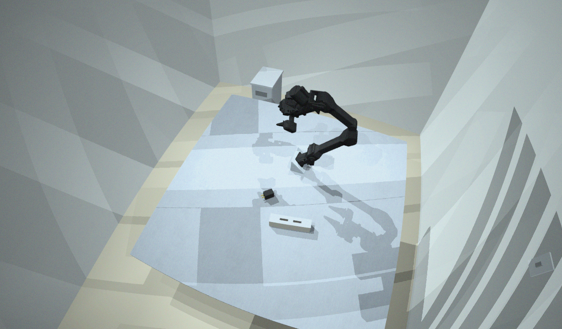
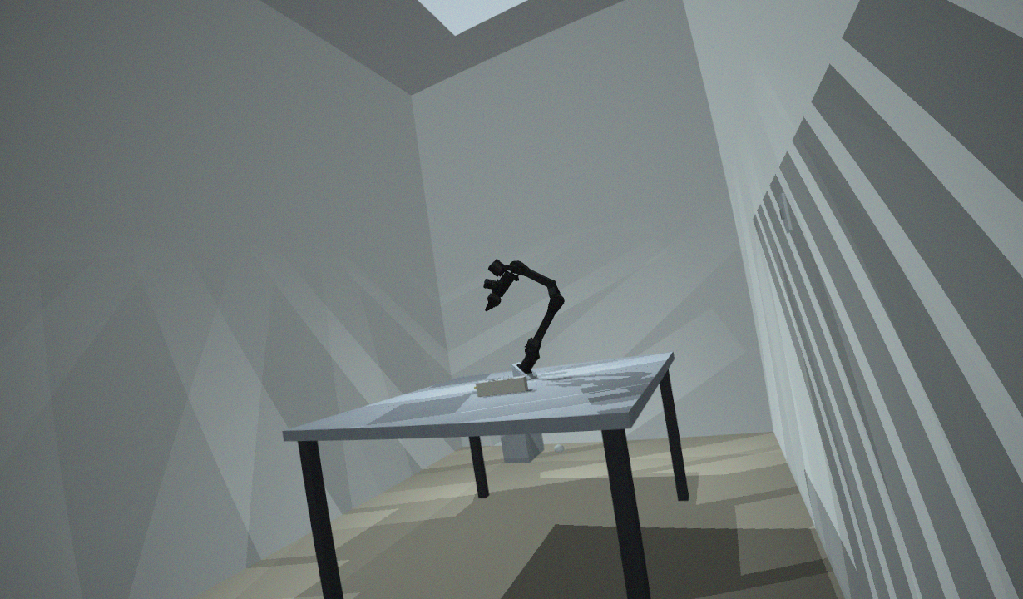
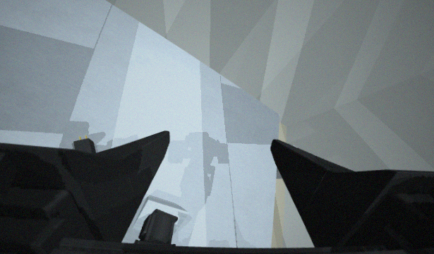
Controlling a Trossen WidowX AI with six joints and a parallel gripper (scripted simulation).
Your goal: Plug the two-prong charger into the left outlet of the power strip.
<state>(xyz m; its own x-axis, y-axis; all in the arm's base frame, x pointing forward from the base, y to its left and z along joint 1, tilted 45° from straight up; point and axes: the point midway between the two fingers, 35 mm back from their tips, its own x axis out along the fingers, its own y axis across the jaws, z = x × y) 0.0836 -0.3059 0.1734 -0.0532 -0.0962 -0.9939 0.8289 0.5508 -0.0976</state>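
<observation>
The black two-prong charger is 350 mm below my gripper tip, 220 mm ahead of it and 40 mm to the left of it.
</observation>
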